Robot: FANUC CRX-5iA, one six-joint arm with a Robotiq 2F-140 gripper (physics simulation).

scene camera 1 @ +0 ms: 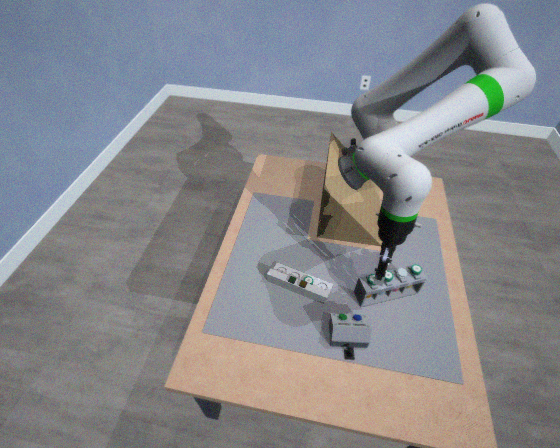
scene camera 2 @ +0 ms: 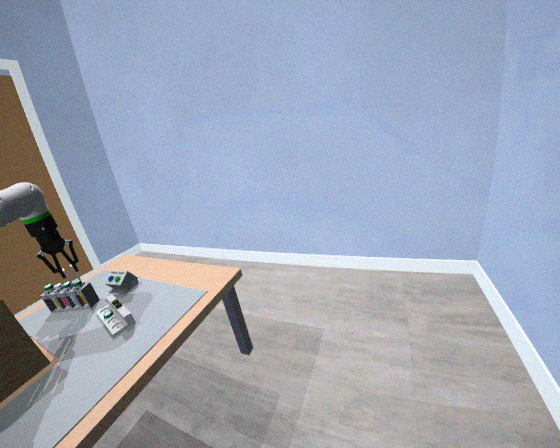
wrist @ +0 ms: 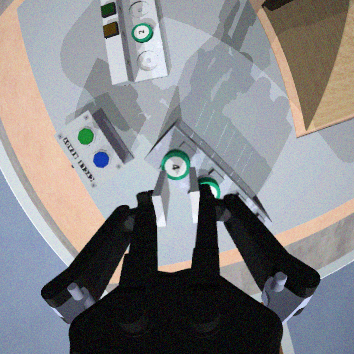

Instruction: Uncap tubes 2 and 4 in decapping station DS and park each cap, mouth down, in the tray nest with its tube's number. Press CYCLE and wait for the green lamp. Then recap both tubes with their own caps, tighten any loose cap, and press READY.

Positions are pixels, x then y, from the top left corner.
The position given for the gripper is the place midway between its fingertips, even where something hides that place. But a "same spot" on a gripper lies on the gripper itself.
gripper: scene camera 1; scene camera 2 75, 281; wrist
same spot on gripper: [scene camera 1: 384, 260] = [wrist: 56, 312]
